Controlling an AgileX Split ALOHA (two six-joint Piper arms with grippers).
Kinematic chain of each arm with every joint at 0, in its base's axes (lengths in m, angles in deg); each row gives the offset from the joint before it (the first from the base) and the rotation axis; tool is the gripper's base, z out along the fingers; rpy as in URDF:
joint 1: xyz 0 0 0.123 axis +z
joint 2: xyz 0 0 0 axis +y
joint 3: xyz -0.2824 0 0.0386 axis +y
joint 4: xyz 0.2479 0 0.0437 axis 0.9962 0 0.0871
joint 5: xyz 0 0 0 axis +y
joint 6: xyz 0.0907 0 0.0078 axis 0.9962 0 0.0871
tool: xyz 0 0 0 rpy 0 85 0
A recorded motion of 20 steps. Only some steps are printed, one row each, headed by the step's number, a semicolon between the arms.
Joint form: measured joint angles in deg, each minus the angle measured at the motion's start. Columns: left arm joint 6, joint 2, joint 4, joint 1, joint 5, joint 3; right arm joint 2, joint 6, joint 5, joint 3, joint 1, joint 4.
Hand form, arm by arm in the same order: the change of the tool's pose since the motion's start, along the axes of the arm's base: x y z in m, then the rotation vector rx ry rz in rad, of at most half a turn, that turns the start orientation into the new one. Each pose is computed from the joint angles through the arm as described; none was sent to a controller.
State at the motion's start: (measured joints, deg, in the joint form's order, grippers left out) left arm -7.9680 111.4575 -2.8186 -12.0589 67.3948 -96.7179; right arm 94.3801 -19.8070 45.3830 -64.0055 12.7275 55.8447
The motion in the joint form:
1: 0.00 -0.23 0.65 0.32 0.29 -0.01; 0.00 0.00 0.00 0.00 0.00 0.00
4: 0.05 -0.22 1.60 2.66 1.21 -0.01; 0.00 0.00 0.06 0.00 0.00 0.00
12: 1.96 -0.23 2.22 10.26 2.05 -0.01; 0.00 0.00 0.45 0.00 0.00 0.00
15: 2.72 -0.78 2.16 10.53 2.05 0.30; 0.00 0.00 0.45 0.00 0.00 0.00
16: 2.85 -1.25 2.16 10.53 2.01 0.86; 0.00 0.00 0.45 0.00 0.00 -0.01
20: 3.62 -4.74 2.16 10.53 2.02 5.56; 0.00 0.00 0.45 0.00 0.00 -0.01
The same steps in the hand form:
1: -0.0003 0.0034 0.0015 0.0111 -0.0014 0.0035; 0.0000 0.0000 0.0000 0.0000 0.0000 0.0000
4: 0.0017 0.0214 0.0011 0.0303 0.0116 0.0402; -0.0001 0.0000 0.0000 0.0002 0.0007 0.0008
12: 0.0059 0.0761 0.0009 0.0485 0.0250 0.1380; -0.0007 0.0003 0.0000 0.0017 0.0049 0.0059
15: 0.0041 0.0780 0.0034 0.0497 0.0203 0.1300; -0.0007 0.0003 0.0000 0.0017 0.0049 0.0059
16: 0.0019 0.0780 0.0041 0.0503 0.0211 0.1278; -0.0007 0.0003 0.0000 0.0016 0.0049 0.0059
20: -0.0160 0.0785 0.0061 0.0548 0.0416 0.1141; -0.0007 0.0003 0.0000 0.0016 0.0049 0.0059

